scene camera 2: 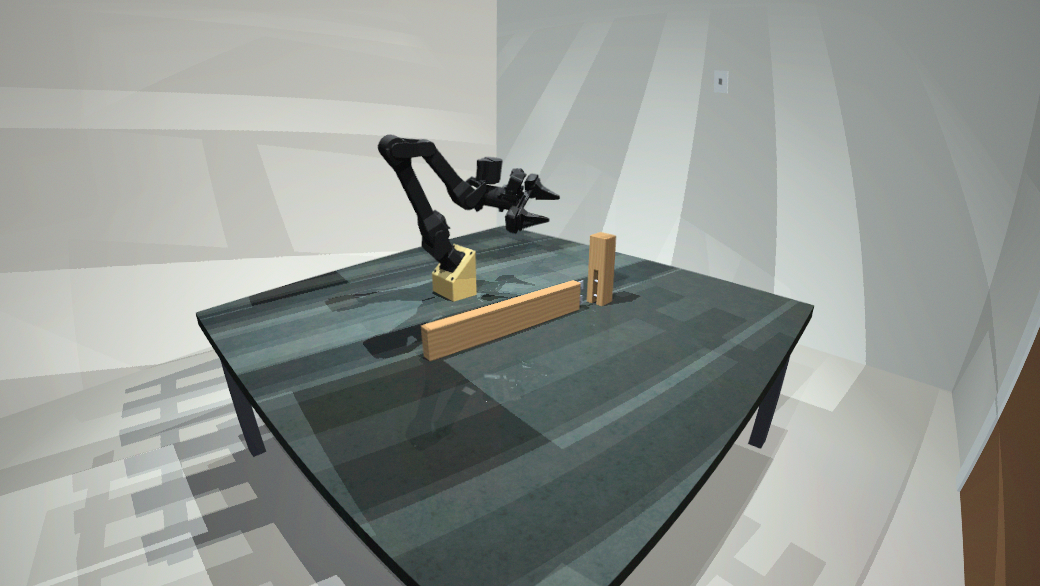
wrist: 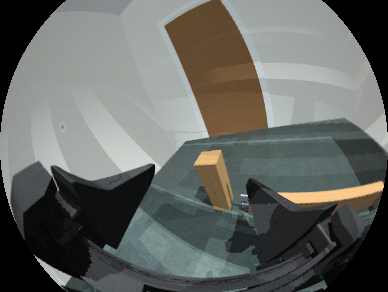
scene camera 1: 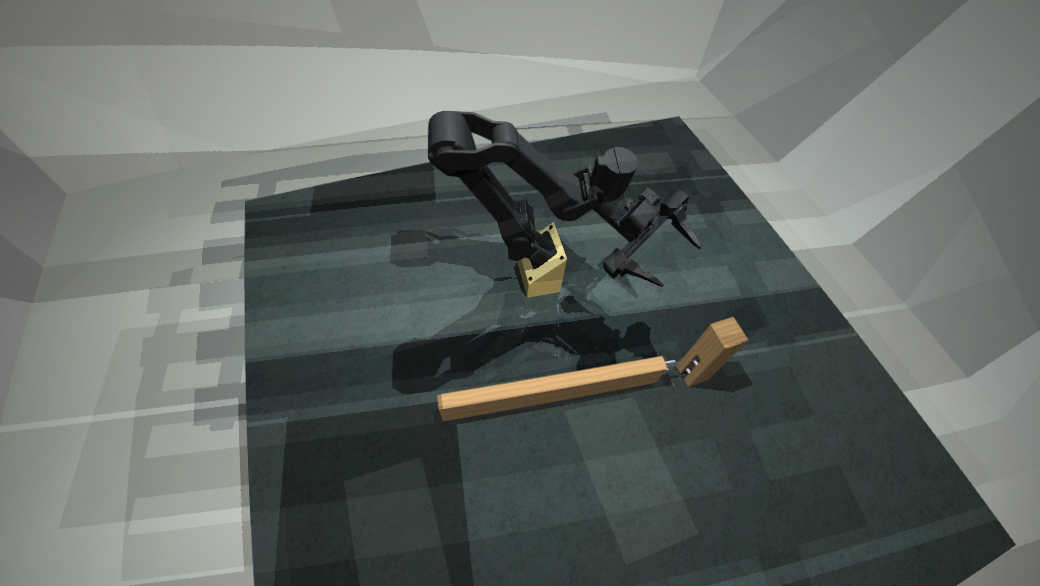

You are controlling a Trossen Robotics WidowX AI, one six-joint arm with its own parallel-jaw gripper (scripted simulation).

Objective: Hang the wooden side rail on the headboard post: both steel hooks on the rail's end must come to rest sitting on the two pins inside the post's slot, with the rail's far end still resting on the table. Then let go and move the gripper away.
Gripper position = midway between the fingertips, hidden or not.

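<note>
My gripper [scene camera 1: 681,267], [scene camera 2: 554,208], [wrist: 203,177] is open and empty, holding nothing. Visible as well: a headboard post [scene camera 1: 720,341], [scene camera 2: 602,249], [wrist: 210,167], and a wooden side rail [scene camera 1: 465,403], [scene camera 2: 444,337].
</note>
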